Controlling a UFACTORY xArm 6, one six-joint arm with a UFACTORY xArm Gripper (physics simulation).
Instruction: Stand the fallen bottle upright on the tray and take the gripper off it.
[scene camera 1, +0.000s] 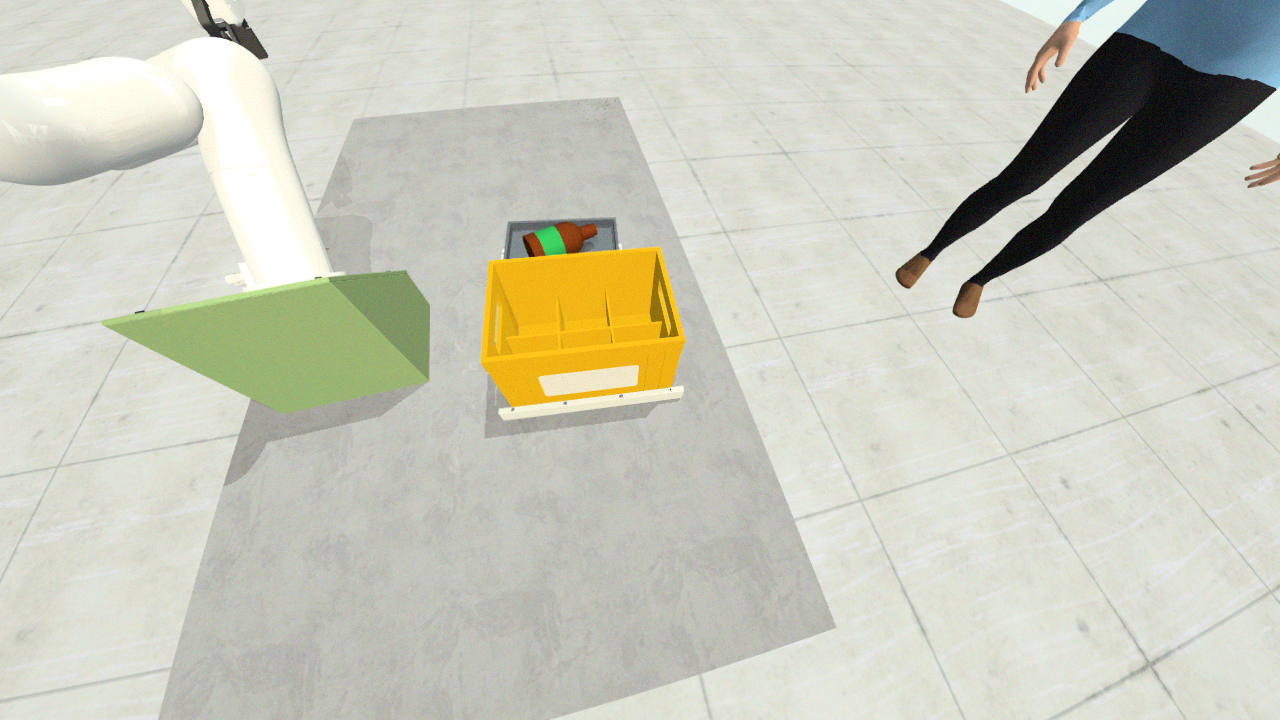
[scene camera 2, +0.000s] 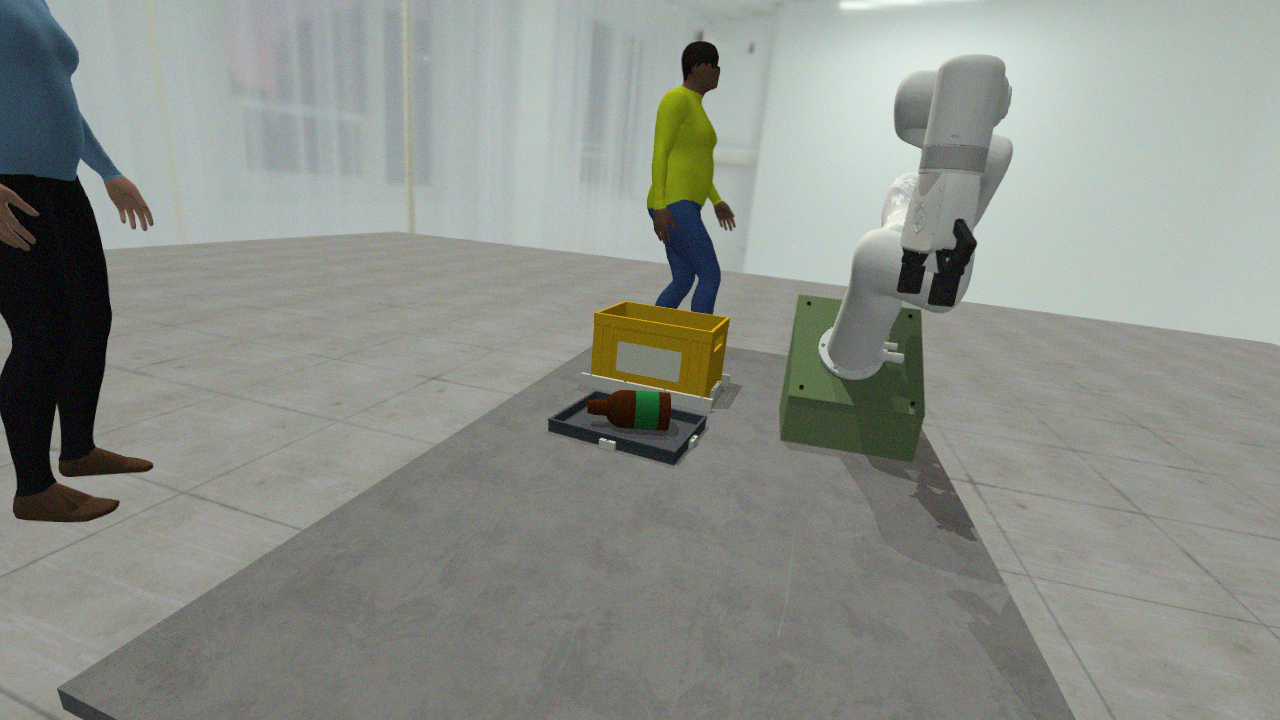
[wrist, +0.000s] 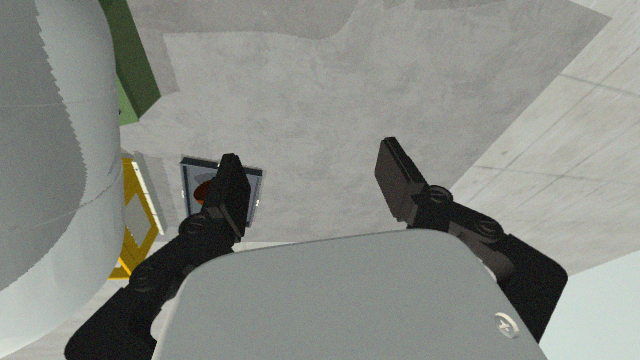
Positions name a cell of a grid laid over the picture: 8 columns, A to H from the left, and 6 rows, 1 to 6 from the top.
gripper: scene camera 1 B1; scene camera 2 F3; wrist D3
